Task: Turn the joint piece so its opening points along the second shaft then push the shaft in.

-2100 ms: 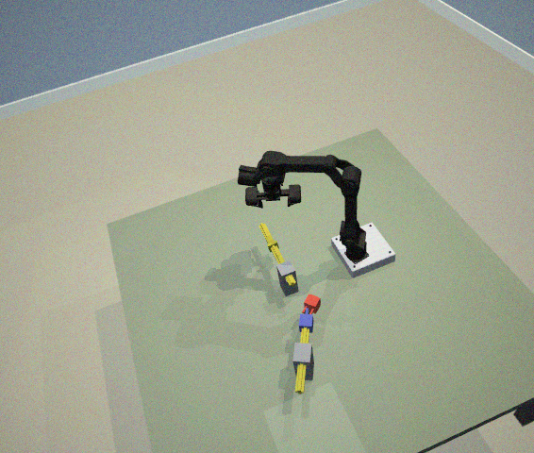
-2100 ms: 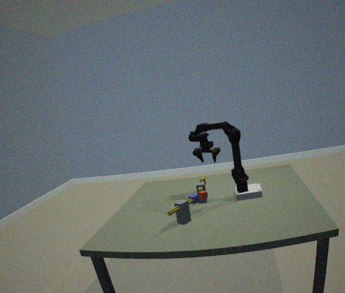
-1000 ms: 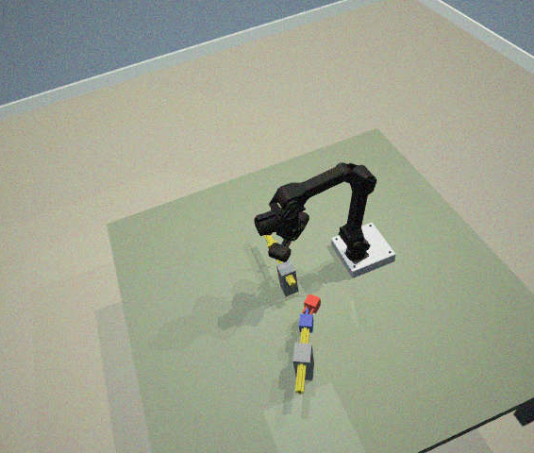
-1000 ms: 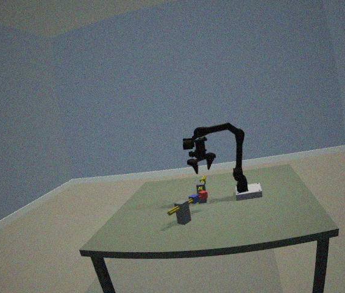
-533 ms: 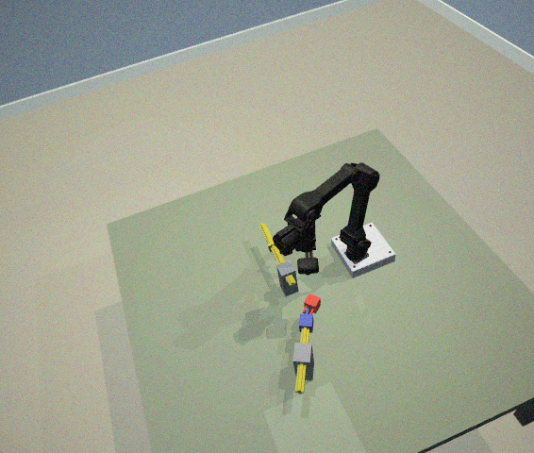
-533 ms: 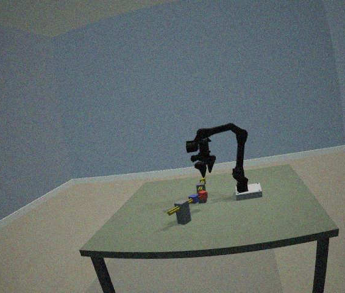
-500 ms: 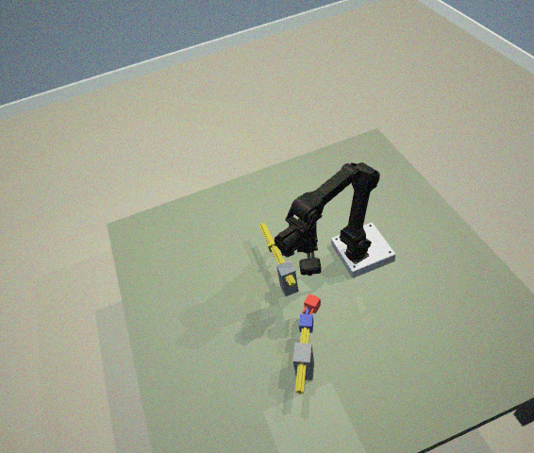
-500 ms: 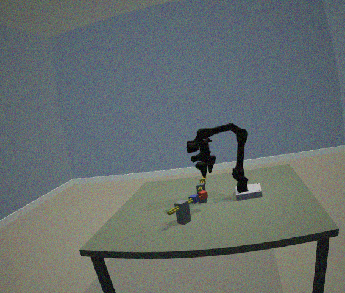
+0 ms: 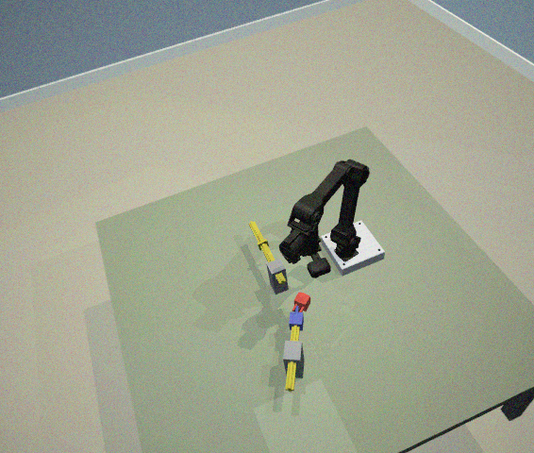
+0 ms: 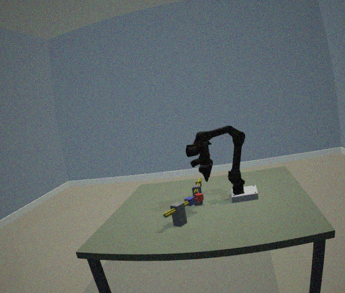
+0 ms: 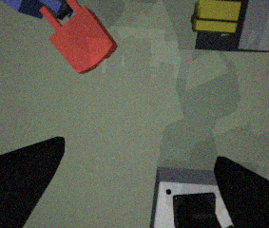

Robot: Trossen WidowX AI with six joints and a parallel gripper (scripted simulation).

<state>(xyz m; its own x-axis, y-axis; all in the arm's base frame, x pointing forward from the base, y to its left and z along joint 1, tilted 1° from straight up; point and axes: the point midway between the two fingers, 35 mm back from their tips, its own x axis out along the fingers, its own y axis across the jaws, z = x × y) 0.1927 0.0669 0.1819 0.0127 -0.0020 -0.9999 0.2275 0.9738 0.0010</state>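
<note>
Right now my gripper tip is 70 mm short of the red joint piece, 40 mm to the right of it and 90 mm above it.
</note>
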